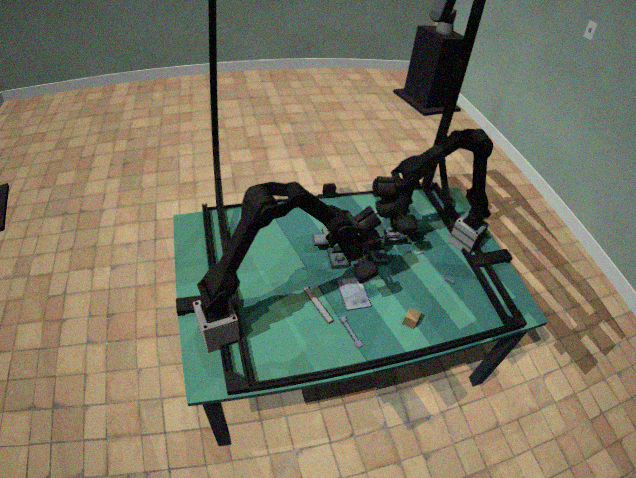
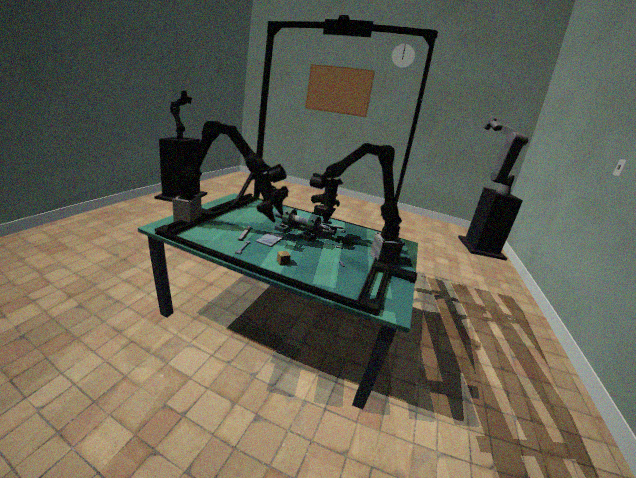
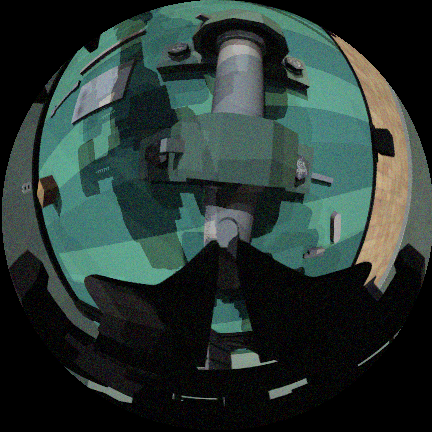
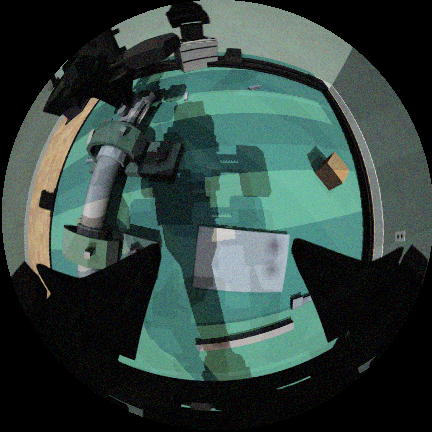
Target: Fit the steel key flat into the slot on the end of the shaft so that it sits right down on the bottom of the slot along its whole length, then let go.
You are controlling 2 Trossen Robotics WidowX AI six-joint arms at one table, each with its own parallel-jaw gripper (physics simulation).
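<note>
The steel key shows a rounded pale end between the fingertips of my left gripper, which is shut on it. The key is over the end part of the grey shaft, beyond the nearer green bearing block. The fingers hide the rest of the key and the slot, so I cannot tell whether the key is inside the slot or how deep. My right gripper is open and empty, above the table beside the shaft.
A grey plate, a flat bar, a wrench-like tool and an orange-brown block lie on the table. Small loose pieces lie near the shaft end. A bolt head stands on the nearer block's foot.
</note>
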